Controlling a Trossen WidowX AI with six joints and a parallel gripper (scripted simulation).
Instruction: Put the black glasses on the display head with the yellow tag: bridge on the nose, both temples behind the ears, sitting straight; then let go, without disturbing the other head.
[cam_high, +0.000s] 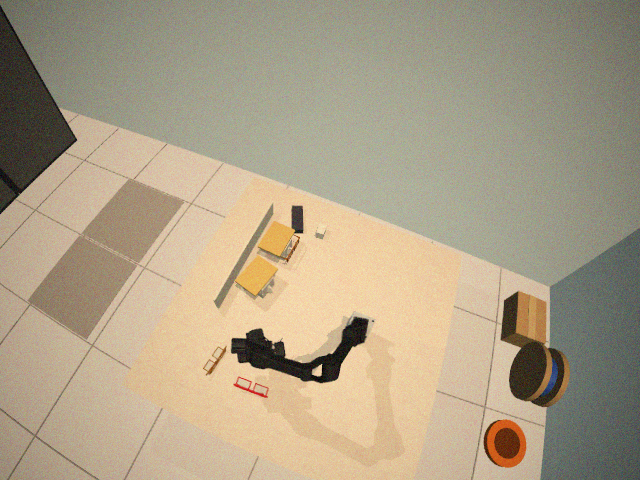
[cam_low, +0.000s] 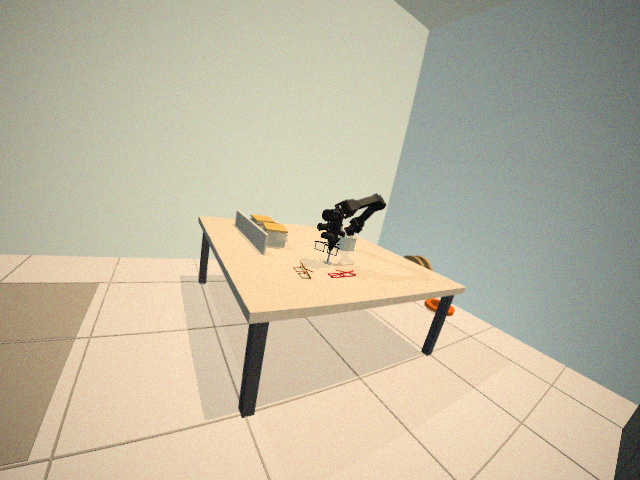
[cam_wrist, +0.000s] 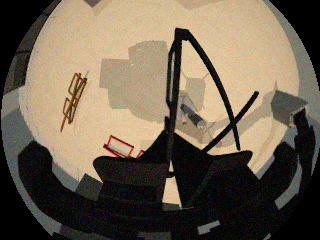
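Now: the upright pin 3 cm behind my gripper tip, 3 cm to the right of it and 6 cm below it. Round my gripper tip: grey upright panel (24 cm ahead, 47 cm to the right, 3 cm below); dark box (5 cm ahead, 76 cm to the right, 6 cm below); white cube (9 cm behind, 71 cm to the right, 6 cm below).
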